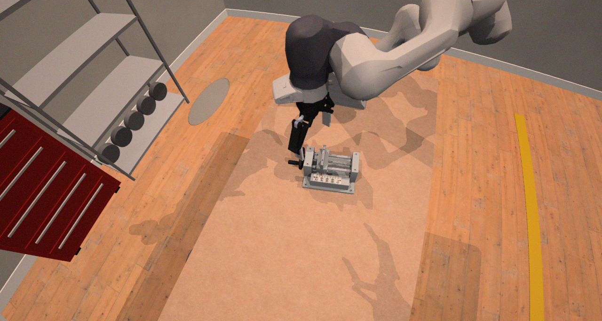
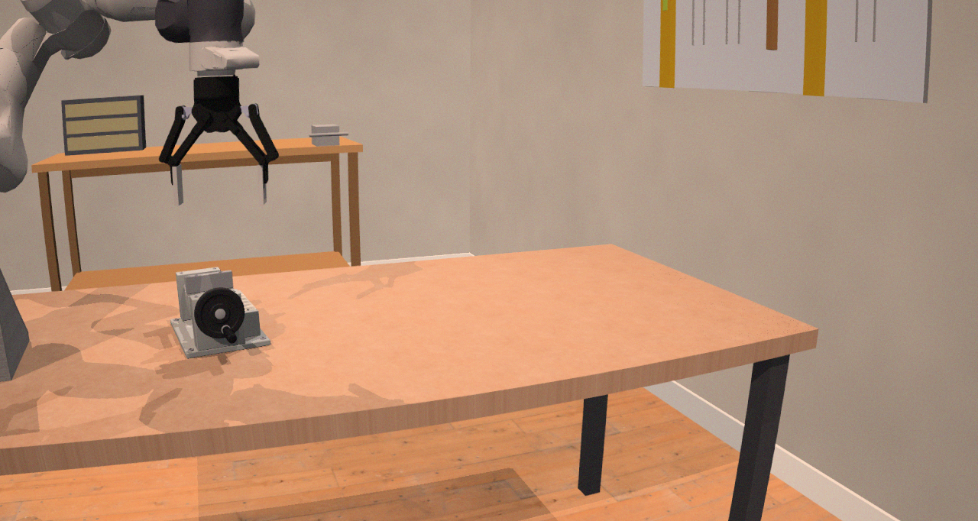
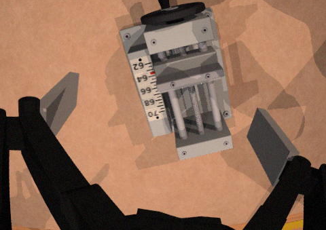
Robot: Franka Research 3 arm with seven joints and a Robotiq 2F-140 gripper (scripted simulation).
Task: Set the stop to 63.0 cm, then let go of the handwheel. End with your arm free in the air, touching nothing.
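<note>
The black handwheel lies 200 mm below my hand and 70 mm to the right of it. Also, from my hand: sliding stop 170 mm below, 30 mm to the left, 20 mm behind.
</note>
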